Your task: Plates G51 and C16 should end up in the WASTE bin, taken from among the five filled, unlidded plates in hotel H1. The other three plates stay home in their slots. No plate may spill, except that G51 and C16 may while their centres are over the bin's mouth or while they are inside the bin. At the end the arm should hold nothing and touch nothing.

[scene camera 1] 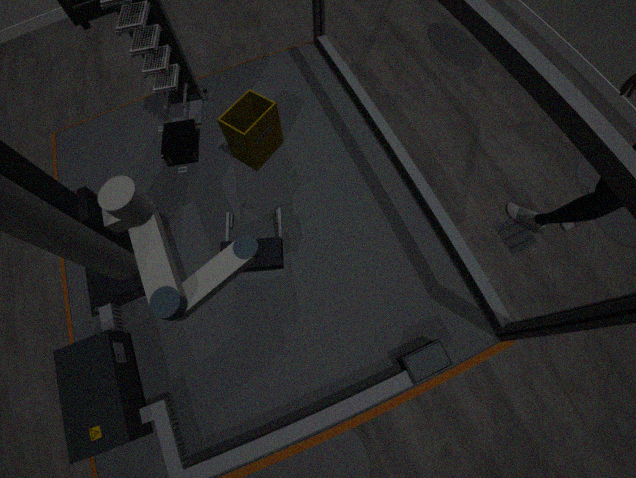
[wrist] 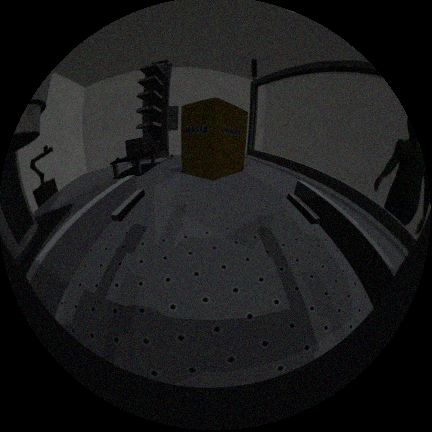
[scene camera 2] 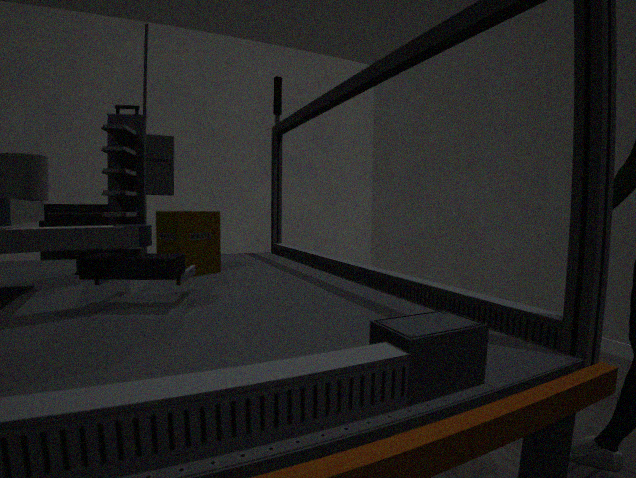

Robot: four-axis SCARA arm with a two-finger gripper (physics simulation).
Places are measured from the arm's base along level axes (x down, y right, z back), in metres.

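Pixels of known places: gripper, fingertip midpoint: [scene camera 1: 254, 211] [wrist: 217, 182]; arm's base, link origin: [scene camera 1: 128, 260].
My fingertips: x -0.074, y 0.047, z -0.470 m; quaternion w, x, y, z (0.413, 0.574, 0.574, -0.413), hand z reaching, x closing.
Note:
For each thing: its top centre in the pictures, then the offset to it from my fingertips. "spot": a spot on its surface instead.
- yellow WASTE bin, top centre: [wrist: 216, 106] [scene camera 2: 188, 211] [scene camera 1: 246, 111] dx -0.139, dy -0.278, dz -0.098 m
- grey box, top centre: [scene camera 2: 429, 322] [scene camera 1: 427, 361] dx -0.014, dy +0.621, dz -0.280 m
- dark cabinet, surface spot: [scene camera 1: 89, 390] spot: dx -0.053, dy +0.345, dz +0.585 m
The hotel [scene camera 1: 186, 61] [scene camera 2: 138, 164] [wrist: 165, 115] is a dark tower with several stacked levels. Pale gridded rectangles [scene camera 1: 145, 38] [scene camera 1: 166, 77] show on its levels in scene camera 1; they are too dim to tell plate from shelf, and no labels G51 or C16 are legible. The yellow WASTE bin [scene camera 1: 259, 146] [scene camera 2: 188, 239] [wrist: 214, 145] stands upright right of the hotel; its inside is too dark to read. My gripper [scene camera 1: 253, 211] [wrist: 217, 182] is open and empty, low over the deck, in front of the bin and apart from it. Its fingers point toward the bin.
A black block-shaped device [scene camera 1: 179, 142] [wrist: 140, 148] stands near the hotel's foot, left of the bin. A grey box [scene camera 1: 426, 361] [scene camera 2: 429, 349] sits at the deck's front right corner. A dark cabinet [scene camera 1: 89, 390] is at lower left. A fence runs along the right. A person [wrist: 400, 175] stands beyond it.

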